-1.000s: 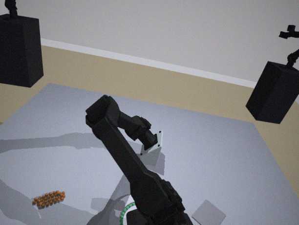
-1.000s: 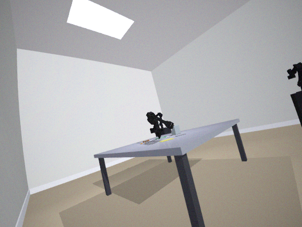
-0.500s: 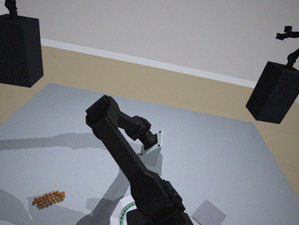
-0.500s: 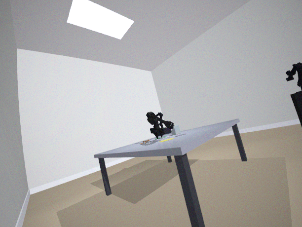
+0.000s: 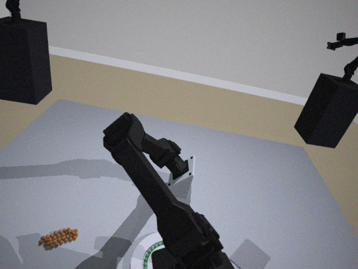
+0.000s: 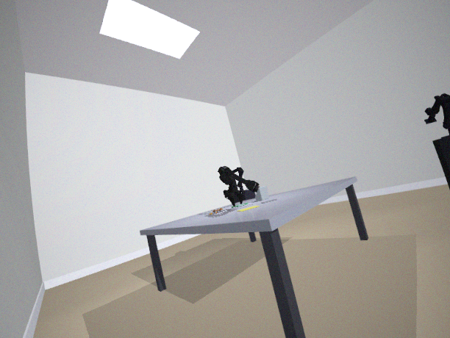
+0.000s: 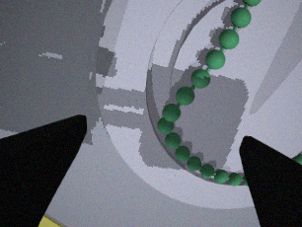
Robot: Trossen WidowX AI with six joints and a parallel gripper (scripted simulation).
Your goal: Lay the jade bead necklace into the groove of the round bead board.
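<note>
Right now my gripper tip is 60 mm past the round bead board, 30 mm to the left of it and 10 mm above it. Also, from my gripper tip: yellow strip: 140 mm ahead, 190 mm to the left, 20 mm below; flat grey square: 100 mm behind, 200 mm to the left, 20 mm below.
</note>
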